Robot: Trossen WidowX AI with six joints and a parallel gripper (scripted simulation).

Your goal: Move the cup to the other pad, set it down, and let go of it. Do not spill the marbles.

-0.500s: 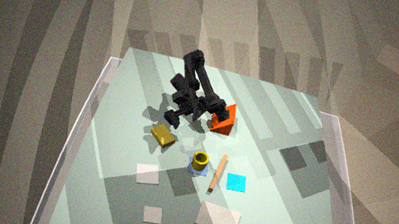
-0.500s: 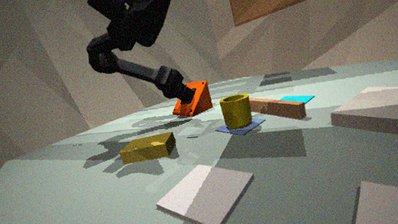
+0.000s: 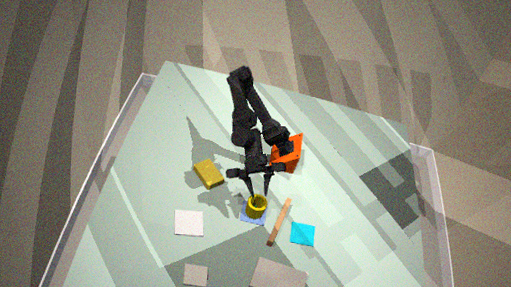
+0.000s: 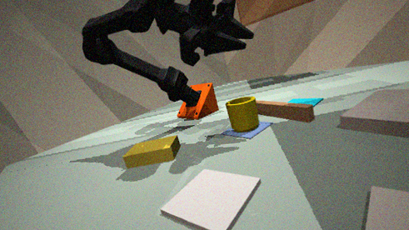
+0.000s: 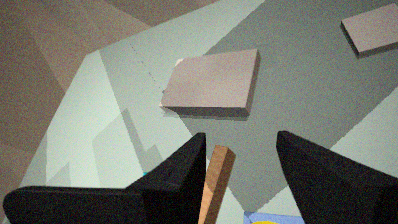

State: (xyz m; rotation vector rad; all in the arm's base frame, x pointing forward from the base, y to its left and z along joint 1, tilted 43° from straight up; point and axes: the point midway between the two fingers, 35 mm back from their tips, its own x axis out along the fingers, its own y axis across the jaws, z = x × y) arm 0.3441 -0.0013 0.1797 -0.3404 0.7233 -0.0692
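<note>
My gripper tip is now 7 cm past the olive-yellow cup, 1 cm to the right of it and 16 cm above it. Also, from my gripper tip: cyan pad: 1 cm behind, 20 cm to the left, 20 cm below; then wooden bar: 4 cm behind, 11 cm to the left, 19 cm below; then blue pad: 6 cm behind, 2 cm to the left, 20 cm below.
</note>
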